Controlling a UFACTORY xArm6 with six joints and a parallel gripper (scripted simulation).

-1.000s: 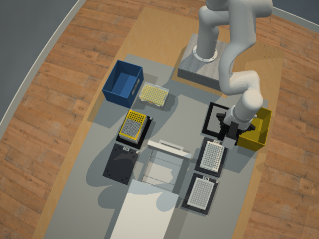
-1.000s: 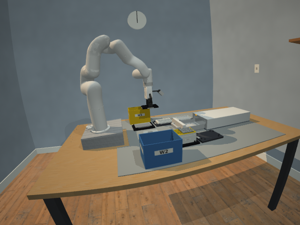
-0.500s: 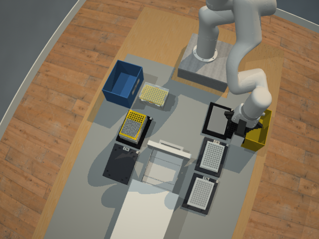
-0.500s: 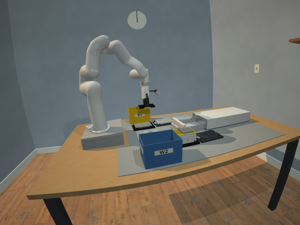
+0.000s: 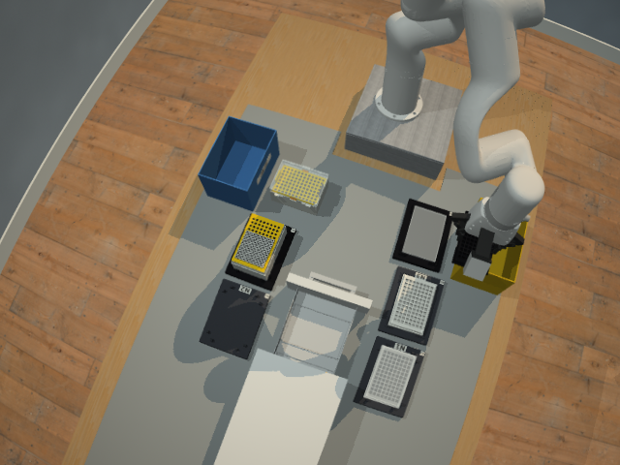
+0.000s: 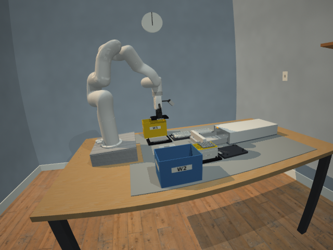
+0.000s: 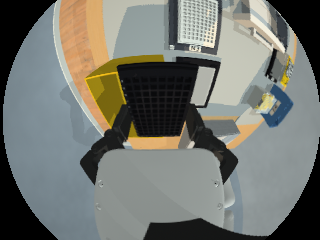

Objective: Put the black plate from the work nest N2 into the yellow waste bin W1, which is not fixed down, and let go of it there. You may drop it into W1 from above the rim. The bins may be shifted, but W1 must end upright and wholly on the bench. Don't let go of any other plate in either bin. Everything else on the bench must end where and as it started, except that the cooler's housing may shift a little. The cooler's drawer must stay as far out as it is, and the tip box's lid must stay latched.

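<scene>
The yellow waste bin W1 is 12 cm below my hand, 6 cm to the left of it and 4 cm behind it. From my hand the other things lie so: black plate (1 cm below); white plate (14 cm below, 14 cm ahead, 9 cm to the right); cooler drawer (31 cm ahead, 28 cm to the right, 14 cm below).
</scene>
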